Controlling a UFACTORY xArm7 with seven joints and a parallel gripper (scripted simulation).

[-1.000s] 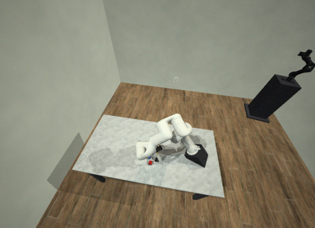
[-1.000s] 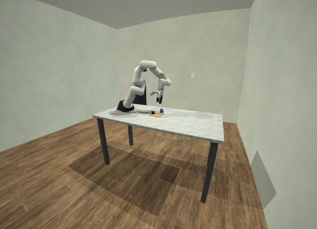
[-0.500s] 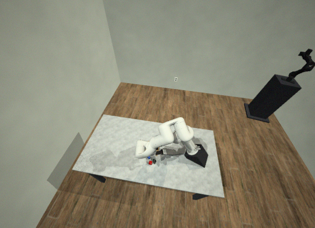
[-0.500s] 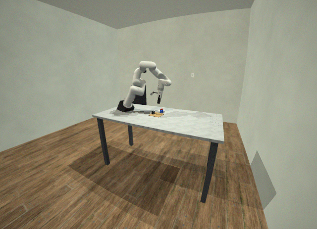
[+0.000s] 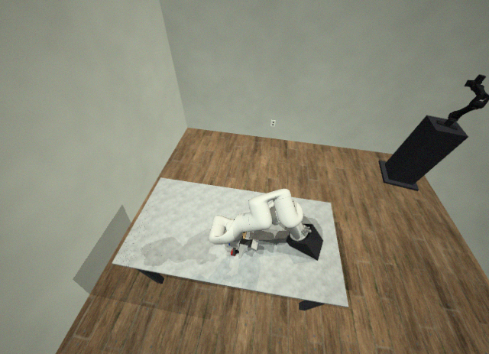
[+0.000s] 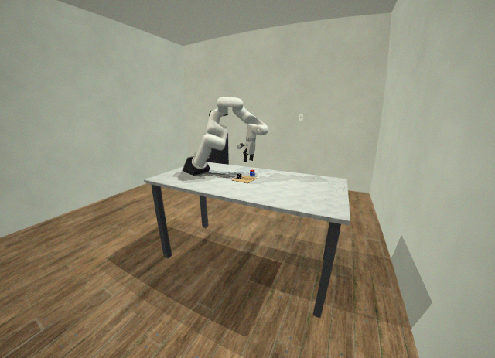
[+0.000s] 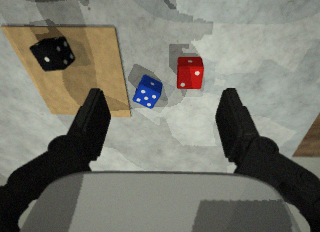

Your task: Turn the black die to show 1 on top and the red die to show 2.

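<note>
My hand is 2 cm short of the red die, 3 cm to the right of it and 10 cm above it. Also, from my hand: black die: 1 cm ahead, 14 cm to the right, 10 cm below; then blue die: 6 cm ahead, 3 cm to the right, 10 cm below; then tan mat: 5 cm ahead, 13 cm to the right, 12 cm below.
</note>
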